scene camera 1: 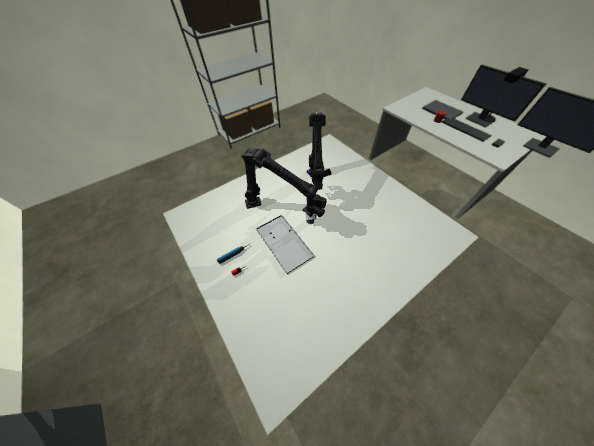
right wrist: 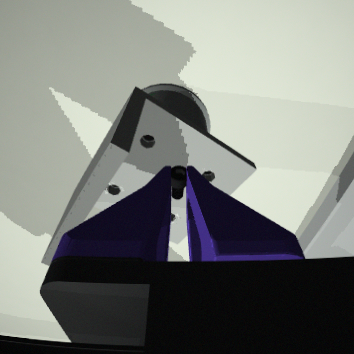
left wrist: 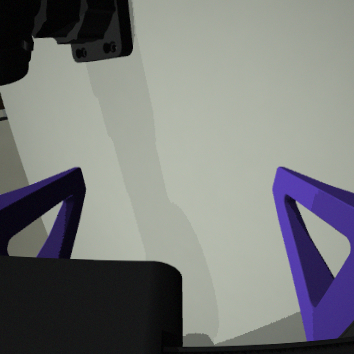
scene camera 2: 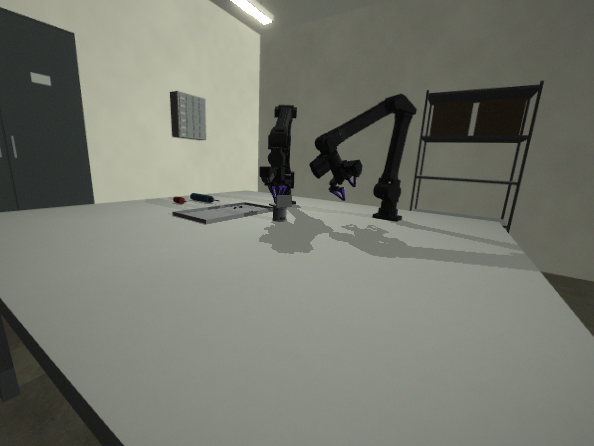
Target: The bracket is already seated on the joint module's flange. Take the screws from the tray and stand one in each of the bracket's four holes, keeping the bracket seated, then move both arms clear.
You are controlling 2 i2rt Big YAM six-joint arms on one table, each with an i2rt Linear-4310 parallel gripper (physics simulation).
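Places are measured from the left arm's base along level axes (x ahead, y left, z up), in millimetres.
Pixels of known places: left gripper, fingertip midpoint: (left wrist: 178,177) (scene camera 2: 349,193); right gripper, fingertip midpoint: (scene camera 1: 310,216) (right wrist: 178,176) (scene camera 2: 277,203); left arm's base at its link origin: (left wrist: 99,2) (scene camera 2: 386,218); right arm's base at its link origin: (scene camera 1: 253,203).
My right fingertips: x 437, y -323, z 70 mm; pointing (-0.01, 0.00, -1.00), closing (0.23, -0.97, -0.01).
For each thing: its top centre in the pictures, then the offset to it from my right fingertips. "spot": a spot on its surface instead.
- dark round joint module at its top centre: (right wrist: 159,180) (scene camera 2: 280,205) 9 mm back, 8 mm left, 7 mm down
- black screw at its top centre: (right wrist: 177,193) 4 mm back, 1 mm right, 7 mm up
- small dark hole at a spot on its surface: (right wrist: 172,218) spot: 35 mm back, 5 mm right, 6 mm down
- tray at its top centre: (scene camera 2: 229,209) (scene camera 1: 283,241) 51 mm ahead, 249 mm right, 54 mm down
- blue screwdriver at a spot on its surface: (scene camera 1: 230,255) spot: 27 mm back, 606 mm right, 35 mm down
- red tool at its top centre: (scene camera 1: 238,268) 89 mm ahead, 596 mm right, 36 mm down
The light-grey bracket (right wrist: 168,165) sits on the dark round joint module (right wrist: 179,102). Three black screws stand in its holes (right wrist: 147,140) (right wrist: 114,189) (right wrist: 208,174). My right gripper (right wrist: 178,176) is shut on a black screw (right wrist: 178,184) and holds it upright just above the bracket; a small dark hole (right wrist: 172,218) shows between the fingers. In scene camera 2 the right gripper (scene camera 2: 278,195) points straight down over the module (scene camera 2: 279,213). My left gripper (left wrist: 178,177) (scene camera 2: 340,191) is open and empty, raised off to the side. The tray (scene camera 1: 285,243) holds two small screws (scene camera 1: 273,236).
A blue screwdriver (scene camera 1: 230,255) and a red tool (scene camera 1: 236,271) lie beyond the tray from the module. The tray's edge shows at the right of the right wrist view (right wrist: 330,211). A shelf (scene camera 1: 233,66) and a desk (scene camera 1: 454,128) stand off the mat.
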